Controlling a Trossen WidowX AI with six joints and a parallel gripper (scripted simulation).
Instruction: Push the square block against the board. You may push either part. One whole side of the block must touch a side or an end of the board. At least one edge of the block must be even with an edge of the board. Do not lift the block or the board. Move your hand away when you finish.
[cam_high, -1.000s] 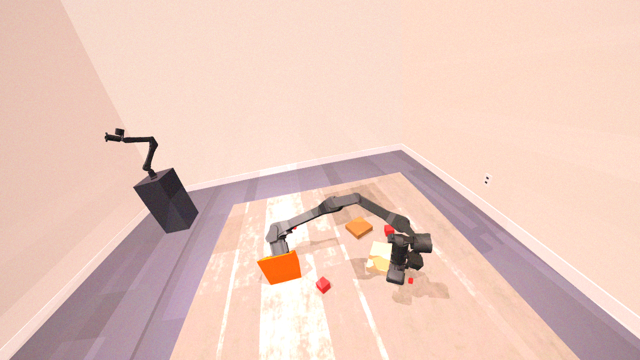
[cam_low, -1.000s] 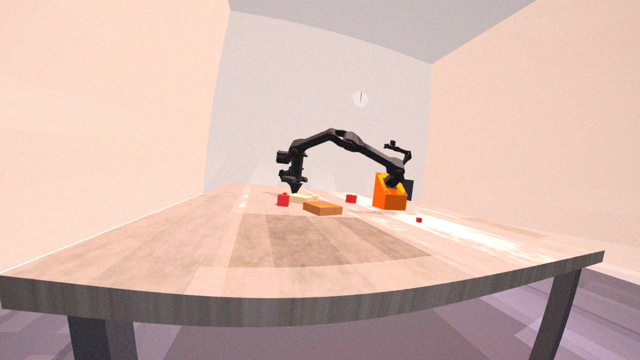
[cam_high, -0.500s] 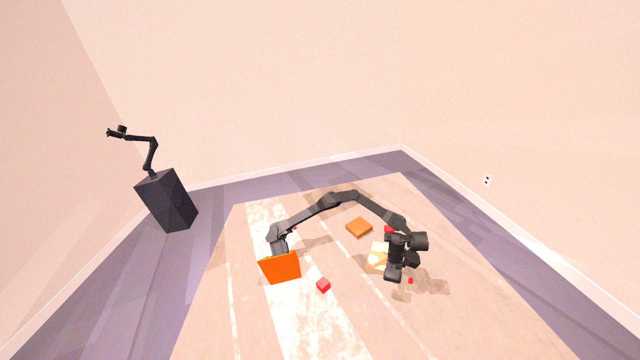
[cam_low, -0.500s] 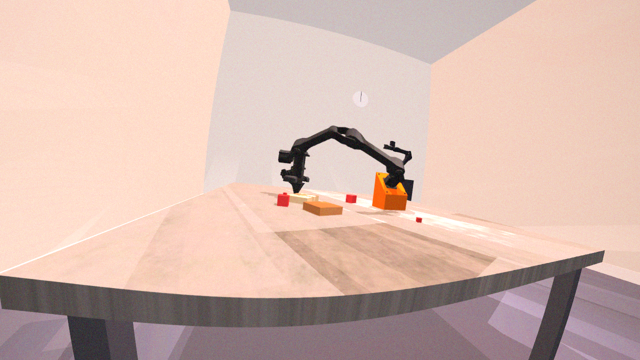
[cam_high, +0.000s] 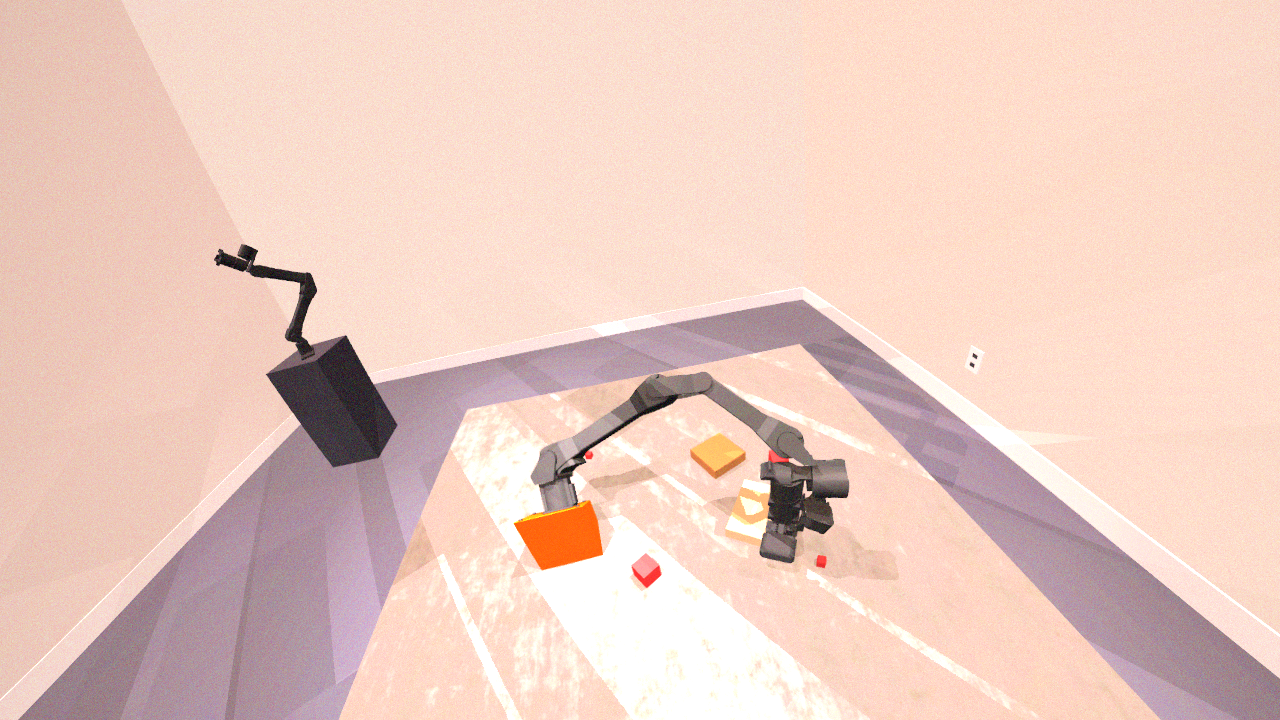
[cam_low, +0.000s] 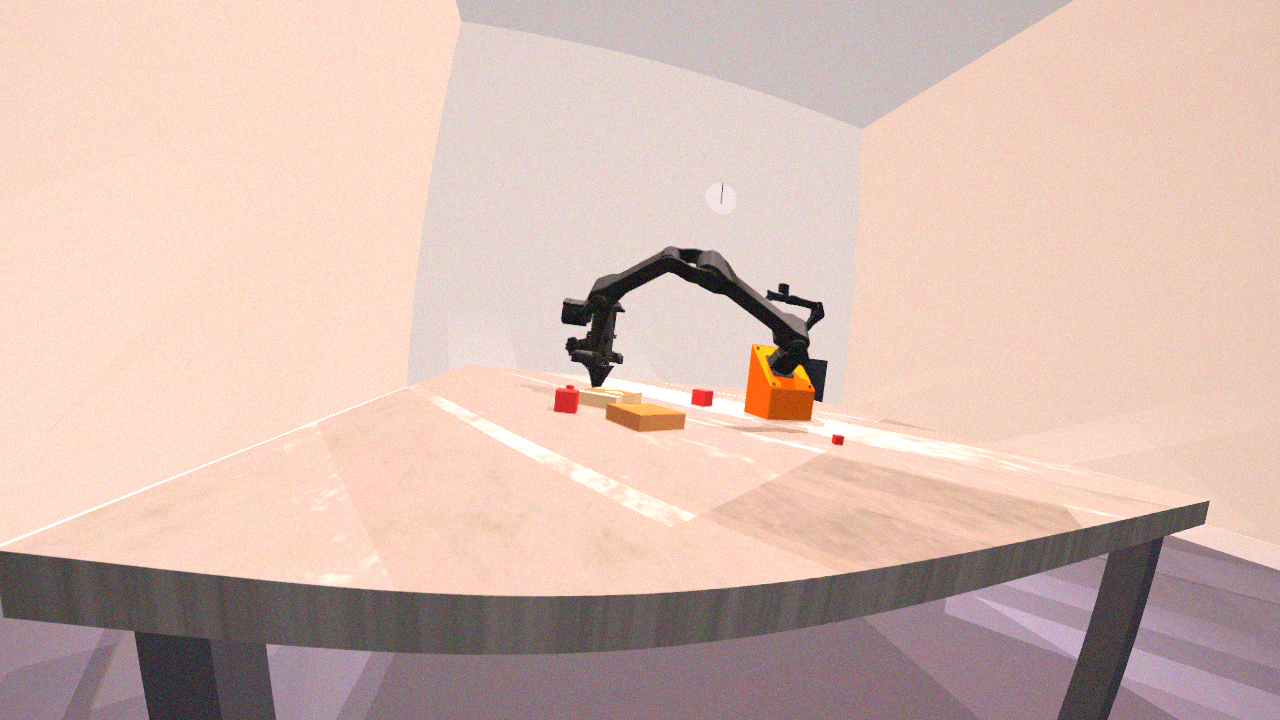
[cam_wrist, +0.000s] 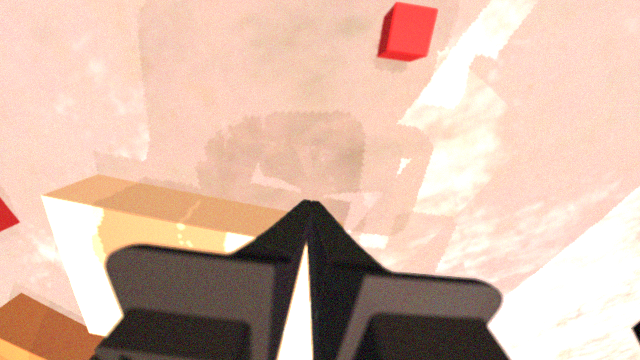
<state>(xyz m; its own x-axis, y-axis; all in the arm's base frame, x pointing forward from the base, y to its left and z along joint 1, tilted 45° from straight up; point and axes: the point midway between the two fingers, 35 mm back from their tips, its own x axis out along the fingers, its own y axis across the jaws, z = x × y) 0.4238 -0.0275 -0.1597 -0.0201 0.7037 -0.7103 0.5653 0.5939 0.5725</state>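
Right now my gripper tip is 20 mm past the pale yellow flat piece and 80 mm to the right of it. Also, from my gripper tip: orange square block (40 mm behind, 280 mm to the left).
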